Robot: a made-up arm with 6 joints. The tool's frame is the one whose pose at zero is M. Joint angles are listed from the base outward.
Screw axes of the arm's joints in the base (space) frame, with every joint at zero. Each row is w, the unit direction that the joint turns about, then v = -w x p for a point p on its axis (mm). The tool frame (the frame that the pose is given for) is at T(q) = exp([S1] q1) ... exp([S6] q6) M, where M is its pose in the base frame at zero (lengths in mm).
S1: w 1 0 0 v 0.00 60.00 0.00
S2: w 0 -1 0 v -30.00 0.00 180.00
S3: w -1 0 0 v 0.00 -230.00 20.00
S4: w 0 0 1 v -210.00 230.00 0.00
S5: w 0 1 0 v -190.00 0.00 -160.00
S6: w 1 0 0 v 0.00 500.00 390.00
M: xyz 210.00 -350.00 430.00 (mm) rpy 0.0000 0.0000 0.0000 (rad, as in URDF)
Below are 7 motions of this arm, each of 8 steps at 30 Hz.
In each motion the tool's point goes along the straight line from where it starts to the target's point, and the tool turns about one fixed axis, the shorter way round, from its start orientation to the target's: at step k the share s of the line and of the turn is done. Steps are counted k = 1, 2, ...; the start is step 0. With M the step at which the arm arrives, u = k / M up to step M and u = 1 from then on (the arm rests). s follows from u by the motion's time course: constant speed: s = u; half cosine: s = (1 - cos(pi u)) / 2; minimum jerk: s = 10 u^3 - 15 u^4 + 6 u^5.
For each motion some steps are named. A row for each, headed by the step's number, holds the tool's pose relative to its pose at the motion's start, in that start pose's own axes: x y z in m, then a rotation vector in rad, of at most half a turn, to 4 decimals.
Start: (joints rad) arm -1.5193 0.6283 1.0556 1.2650 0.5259 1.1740
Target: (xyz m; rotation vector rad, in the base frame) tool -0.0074 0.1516 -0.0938 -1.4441 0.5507 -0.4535
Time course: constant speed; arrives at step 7
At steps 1, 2, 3, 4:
1: -0.0019 -0.0072 0.0088 0.0356 -0.0057 0.0106
2: -0.0039 -0.0144 0.0176 0.0711 -0.0114 0.0213
3: -0.0058 -0.0216 0.0264 0.1067 -0.0171 0.0319
4: -0.0078 -0.0288 0.0352 0.1423 -0.0228 0.0426

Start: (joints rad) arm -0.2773 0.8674 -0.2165 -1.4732 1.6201 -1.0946
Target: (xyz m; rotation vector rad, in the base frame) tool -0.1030 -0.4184 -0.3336 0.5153 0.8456 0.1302
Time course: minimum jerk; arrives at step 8
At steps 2, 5, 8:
2: 0.0085 0.0099 -0.0054 0.0266 0.0122 0.0217
5: 0.0597 0.0696 -0.0379 0.1862 0.0856 0.1522
8: 0.0823 0.0960 -0.0523 0.2569 0.1181 0.2100

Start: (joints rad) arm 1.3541 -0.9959 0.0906 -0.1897 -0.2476 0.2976
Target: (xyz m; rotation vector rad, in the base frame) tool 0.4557 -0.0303 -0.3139 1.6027 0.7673 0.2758
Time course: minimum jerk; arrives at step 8
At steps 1, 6, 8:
1: 0.0002 -0.0001 -0.0007 0.0034 0.0001 0.0008
6: 0.0132 -0.0063 -0.0398 0.1899 0.0034 0.0459
8: 0.0147 -0.0071 -0.0444 0.2118 0.0038 0.0512

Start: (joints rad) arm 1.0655 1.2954 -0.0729 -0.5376 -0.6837 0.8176
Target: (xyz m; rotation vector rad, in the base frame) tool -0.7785 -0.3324 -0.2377 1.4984 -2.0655 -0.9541
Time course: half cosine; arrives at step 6
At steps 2, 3, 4, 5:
2: 0.0025 -0.0027 -0.0039 0.0036 0.0014 -0.0230
3: 0.0050 -0.0055 -0.0077 0.0071 0.0028 -0.0460
4: 0.0075 -0.0082 -0.0116 0.0107 0.0042 -0.0690
5: 0.0093 -0.0103 -0.0144 0.0133 0.0053 -0.0858

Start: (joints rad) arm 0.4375 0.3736 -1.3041 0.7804 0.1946 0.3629
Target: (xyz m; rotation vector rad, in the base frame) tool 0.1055 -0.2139 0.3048 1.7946 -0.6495 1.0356
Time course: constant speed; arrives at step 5
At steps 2, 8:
2: 0.0003 -0.0264 -0.0045 0.0335 -0.0053 -0.0366
8: 0.0008 -0.0661 -0.0112 0.0837 -0.0133 -0.0915

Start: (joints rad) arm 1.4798 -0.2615 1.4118 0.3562 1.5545 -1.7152
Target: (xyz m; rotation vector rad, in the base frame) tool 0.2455 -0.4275 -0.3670 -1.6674 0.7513 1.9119
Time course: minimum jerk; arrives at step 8
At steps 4, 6, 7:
4: 0.0109 0.0469 0.0035 -0.0253 -0.0147 0.0602
6: 0.0196 0.0841 0.0063 -0.0453 -0.0264 0.1079
7: 0.0215 0.0923 0.0069 -0.0497 -0.0289 0.1184

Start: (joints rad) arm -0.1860 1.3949 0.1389 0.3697 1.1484 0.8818
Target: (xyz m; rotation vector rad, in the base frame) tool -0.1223 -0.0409 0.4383 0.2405 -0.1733 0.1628
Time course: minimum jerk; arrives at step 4
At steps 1, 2, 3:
1: 0.0010 0.0050 -0.0015 -0.0051 0.0039 0.0075
2: 0.0047 0.0242 -0.0074 -0.0249 0.0190 0.0360
3: 0.0084 0.0434 -0.0132 -0.0446 0.0341 0.0646

